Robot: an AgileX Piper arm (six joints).
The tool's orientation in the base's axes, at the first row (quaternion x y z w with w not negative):
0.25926, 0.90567, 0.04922, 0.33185
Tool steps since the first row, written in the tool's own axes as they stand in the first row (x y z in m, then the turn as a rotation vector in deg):
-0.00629, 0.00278, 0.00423, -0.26, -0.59, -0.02
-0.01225, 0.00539, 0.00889, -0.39, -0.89, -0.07
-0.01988, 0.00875, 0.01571, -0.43, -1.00, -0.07
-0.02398, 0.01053, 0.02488, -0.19, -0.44, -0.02
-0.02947, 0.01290, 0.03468, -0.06, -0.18, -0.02
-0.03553, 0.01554, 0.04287, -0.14, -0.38, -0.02
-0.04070, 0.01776, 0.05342, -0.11, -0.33, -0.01
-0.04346, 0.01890, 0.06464, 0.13, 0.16, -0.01
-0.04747, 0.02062, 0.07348, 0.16, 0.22, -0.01
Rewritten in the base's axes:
0.00792, -0.00112, 0.00107, -0.10, -0.64, 0.01
0.01583, -0.00225, 0.00157, -0.18, -0.96, 0.05
0.02650, -0.00376, 0.00155, -0.20, -1.07, 0.04
0.03567, -0.00504, -0.00273, -0.08, -0.47, 0.01
0.04639, -0.00657, -0.00654, -0.05, -0.18, 0.00
0.05658, -0.00802, -0.00871, -0.09, -0.40, 0.00
0.06750, -0.00959, -0.01333, -0.08, -0.34, -0.02
0.07681, -0.01092, -0.02014, -0.02, 0.20, -0.03
0.08569, -0.01219, -0.02423, -0.01, 0.27, -0.03

